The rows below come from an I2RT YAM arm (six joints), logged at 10 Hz.
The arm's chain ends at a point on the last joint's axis. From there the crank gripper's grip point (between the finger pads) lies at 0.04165 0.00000 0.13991 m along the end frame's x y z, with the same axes.
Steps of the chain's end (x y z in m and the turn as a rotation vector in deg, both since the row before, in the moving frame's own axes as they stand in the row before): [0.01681, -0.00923, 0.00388, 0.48, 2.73, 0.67]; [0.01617, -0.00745, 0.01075, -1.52, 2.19, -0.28]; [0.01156, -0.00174, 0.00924, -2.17, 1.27, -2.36]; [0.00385, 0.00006, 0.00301, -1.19, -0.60, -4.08]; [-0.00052, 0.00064, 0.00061, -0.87, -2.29, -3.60]
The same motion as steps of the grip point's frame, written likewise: [0.02343, -0.00987, 0.00173, 0.48, 2.73, 0.67]; [0.02149, -0.00398, 0.00901, -1.52, 2.19, -0.28]; [0.01472, 0.00176, 0.00822, -2.17, 1.27, -2.36]; [0.00238, 0.00006, 0.00344, -1.19, -0.60, -4.08]; [-0.00616, 0.00034, 0.00217, -0.87, -2.29, -3.60]
